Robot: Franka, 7 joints.
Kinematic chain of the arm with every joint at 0, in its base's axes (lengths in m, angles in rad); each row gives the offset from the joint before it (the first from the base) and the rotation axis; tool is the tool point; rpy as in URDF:
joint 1: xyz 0 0 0.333 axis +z
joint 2: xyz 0 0 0 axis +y
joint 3: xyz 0 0 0.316 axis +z
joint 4: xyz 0.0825 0 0 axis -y
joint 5: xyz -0.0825 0 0.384 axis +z
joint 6: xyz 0 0 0 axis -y
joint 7: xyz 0.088 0 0 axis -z
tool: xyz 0 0 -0.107 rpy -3.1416 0 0
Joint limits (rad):
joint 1: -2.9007..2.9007
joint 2: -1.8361..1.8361
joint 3: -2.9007..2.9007
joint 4: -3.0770..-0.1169
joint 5: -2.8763..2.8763
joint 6: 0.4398..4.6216
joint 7: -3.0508..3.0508
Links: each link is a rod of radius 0.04 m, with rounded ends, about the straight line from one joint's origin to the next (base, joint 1, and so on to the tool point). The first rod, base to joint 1, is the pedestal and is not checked.
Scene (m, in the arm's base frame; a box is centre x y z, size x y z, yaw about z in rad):
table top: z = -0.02
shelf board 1: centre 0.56 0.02 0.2 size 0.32 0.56 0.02 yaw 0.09
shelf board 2: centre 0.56 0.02 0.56 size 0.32 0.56 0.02 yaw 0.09
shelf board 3: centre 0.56 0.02 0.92 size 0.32 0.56 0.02 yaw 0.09
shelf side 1: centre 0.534 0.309 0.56 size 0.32 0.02 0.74 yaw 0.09
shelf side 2: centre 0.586 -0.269 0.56 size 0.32 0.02 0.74 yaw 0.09
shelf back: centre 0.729 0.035 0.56 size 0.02 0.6 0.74 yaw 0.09
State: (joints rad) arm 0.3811 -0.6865 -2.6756 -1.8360 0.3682 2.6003 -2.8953
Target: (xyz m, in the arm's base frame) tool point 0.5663 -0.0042 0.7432
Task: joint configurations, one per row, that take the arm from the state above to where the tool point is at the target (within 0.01 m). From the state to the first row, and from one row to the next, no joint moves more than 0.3 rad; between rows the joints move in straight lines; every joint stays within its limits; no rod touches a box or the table.
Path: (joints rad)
1: 0.6039 -0.4033 -2.6755 -1.9057 0.3555 2.5327 -2.8953
2: 0.8267 -0.1200 -2.6755 -1.9754 0.3428 2.4652 -2.8953
3: 1.0495 0.1632 -2.6754 -2.0452 0.3301 2.3976 -2.8953
4: 1.2723 0.4465 -2.6754 -2.1149 0.3174 2.3300 -2.8953
5: 1.4951 0.7297 -2.6753 -2.1846 0.3046 2.2624 -2.8953
6: 1.7179 1.0129 -2.6753 -2.2543 0.2919 2.1949 -2.8953
7: 1.9407 1.2962 -2.6752 -2.3241 0.2792 2.1273 -2.8953
8: 1.8601 1.0100 -2.4426 -2.1129 0.3078 2.2454 -2.8953
9: 1.7796 0.7237 -2.2100 -1.9017 0.3363 2.3635 -2.8953
10: 1.6990 0.4375 -1.9774 -1.6905 0.3649 2.4816 -2.8953

